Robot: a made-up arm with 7 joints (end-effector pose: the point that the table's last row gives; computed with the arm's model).
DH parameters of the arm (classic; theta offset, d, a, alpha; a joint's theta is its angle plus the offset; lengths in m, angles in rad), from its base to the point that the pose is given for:
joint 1: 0 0.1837 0 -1.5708
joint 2: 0 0 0 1.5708
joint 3: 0 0.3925 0.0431 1.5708
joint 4: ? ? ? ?
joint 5: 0 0.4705 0 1.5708
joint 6: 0 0 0.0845 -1.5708
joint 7: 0 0.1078 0 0
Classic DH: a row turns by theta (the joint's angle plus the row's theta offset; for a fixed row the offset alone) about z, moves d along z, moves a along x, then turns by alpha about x.
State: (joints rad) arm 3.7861 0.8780 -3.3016 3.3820 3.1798 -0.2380 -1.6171
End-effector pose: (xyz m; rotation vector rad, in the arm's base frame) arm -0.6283 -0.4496 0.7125 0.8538 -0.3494 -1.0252
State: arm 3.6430 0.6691 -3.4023 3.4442 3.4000 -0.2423 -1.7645
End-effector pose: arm -0.6072 -0.2659 0.8364 0.6659 -0.3945 -1.2413
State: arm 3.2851 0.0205 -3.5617 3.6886 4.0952 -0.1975 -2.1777
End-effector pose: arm -0.2706 0.1576 1.0252 0.0817 -0.5171 -1.5172
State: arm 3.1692 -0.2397 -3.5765 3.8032 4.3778 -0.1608 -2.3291
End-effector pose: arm -0.0976 0.2357 1.0212 -0.1093 -0.4977 -1.4743
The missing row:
joint 4: 0 0 0.1065 1.5708
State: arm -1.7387 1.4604 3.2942 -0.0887 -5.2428 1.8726 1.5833
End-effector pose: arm -0.0917 0.1473 0.1909 2.4596 -0.1766 -1.2538
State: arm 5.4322 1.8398 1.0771 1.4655 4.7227 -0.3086 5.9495
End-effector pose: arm 0.6856 0.0994 -0.1113 -1.8521 -0.8570 -1.5955
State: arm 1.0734 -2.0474 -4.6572 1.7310 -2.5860 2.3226 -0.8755
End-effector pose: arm -0.7081 -0.3326 -0.0894 1.0497 -1.5141 2.0779
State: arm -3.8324 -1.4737 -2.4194 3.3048 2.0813 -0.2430 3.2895
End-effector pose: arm 0.6262 -0.6952 0.2867 1.7274 -0.6424 1.5790
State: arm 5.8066 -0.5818 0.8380 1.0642 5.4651 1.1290 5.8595
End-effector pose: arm 0.4289 0.2409 0.5547 1.6627 0.9416 0.2133
